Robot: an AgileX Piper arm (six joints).
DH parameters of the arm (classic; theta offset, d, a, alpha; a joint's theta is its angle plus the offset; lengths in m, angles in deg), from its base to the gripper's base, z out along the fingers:
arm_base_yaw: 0 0.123 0 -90
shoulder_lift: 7.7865 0 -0.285 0
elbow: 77.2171 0 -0.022 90
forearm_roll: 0 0.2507 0 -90
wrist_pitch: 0 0 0 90
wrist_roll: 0 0.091 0 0
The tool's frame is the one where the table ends.
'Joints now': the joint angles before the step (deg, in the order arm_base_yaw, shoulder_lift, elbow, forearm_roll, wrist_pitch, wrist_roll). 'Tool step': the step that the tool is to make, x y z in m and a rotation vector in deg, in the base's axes. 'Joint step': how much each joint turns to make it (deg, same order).
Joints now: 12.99 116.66 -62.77 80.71 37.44 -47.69
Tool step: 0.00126 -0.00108 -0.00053 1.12 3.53 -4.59
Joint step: 0.00 0.01 -0.01 0.16 -1.06 5.67
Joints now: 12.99 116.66 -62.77 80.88 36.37 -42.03
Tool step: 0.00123 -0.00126 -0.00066 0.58 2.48 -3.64
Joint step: 0.00 0.00 0.00 0.01 -1.16 4.28
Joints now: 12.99 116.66 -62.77 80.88 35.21 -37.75
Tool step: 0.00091 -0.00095 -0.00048 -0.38 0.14 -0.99
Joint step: 0.00 0.01 -0.01 0.00 -0.86 0.64
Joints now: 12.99 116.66 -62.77 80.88 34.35 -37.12
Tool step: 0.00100 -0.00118 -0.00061 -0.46 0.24 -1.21
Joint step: 0.00 0.00 0.00 -0.11 -1.02 0.91
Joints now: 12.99 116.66 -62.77 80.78 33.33 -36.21
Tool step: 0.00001 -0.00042 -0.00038 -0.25 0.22 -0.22
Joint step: -0.01 0.00 -0.01 -0.45 -0.24 0.58
